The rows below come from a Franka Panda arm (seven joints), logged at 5 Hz.
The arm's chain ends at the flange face. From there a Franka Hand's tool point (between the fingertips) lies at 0.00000 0.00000 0.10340 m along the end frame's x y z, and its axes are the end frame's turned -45 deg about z.
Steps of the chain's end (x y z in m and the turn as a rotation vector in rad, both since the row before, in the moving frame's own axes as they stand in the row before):
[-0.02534, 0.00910, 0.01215, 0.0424, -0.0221, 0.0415]
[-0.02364, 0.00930, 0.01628, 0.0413, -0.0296, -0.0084]
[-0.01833, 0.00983, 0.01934, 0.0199, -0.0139, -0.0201]
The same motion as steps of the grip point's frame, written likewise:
[-0.02277, -0.01617, 0.01203, 0.0456, 0.0144, 0.0415]
[-0.02246, -0.01533, 0.01615, 0.0501, 0.0083, -0.0084]
[-0.01950, -0.00849, 0.01931, 0.0239, 0.0042, -0.0201]

